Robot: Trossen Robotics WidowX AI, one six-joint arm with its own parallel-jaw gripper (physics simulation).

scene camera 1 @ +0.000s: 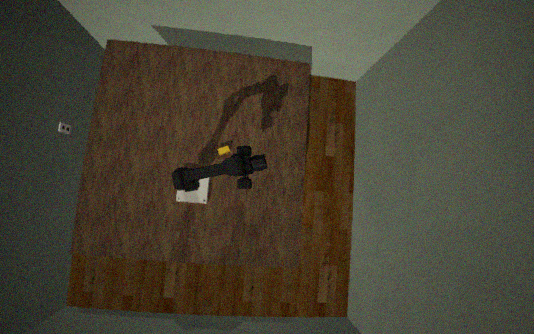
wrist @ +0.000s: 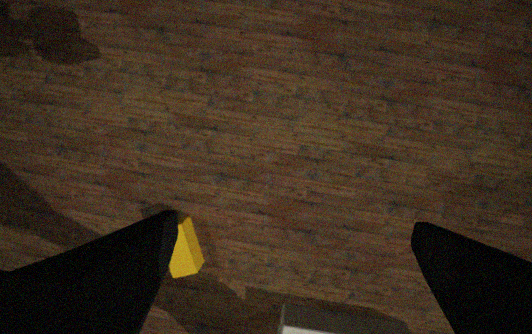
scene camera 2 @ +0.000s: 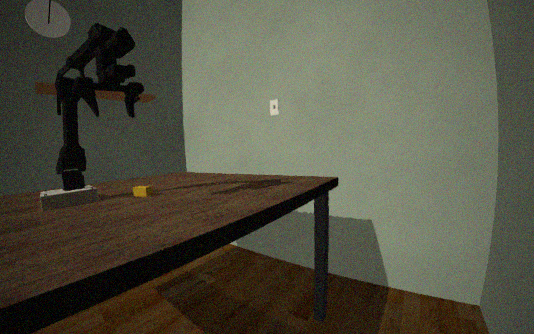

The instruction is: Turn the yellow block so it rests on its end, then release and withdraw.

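The yellow block (scene camera 1: 223,150) (scene camera 2: 142,191) (wrist: 186,252) lies on its long side on the table, near the arm's base. In the wrist view it shows beside the tip of the left-hand finger, which hides part of it. My gripper (scene camera 1: 244,167) (scene camera 2: 114,116) (wrist: 297,228) is open, with its fingers wide apart and nothing between them. It points down high above the table. In scene camera 1 it is to the right of and a little below the block. The gripper does not touch the block.
The arm's white base plate (scene camera 1: 199,196) (scene camera 2: 70,198) (wrist: 312,330) stands on the brown table (scene camera 1: 150,100) (scene camera 2: 165,220) (wrist: 300,125), close to the block. The arm's shadow falls across the table. A wall shelf (scene camera 2: 46,89) shows behind the arm in scene camera 2.
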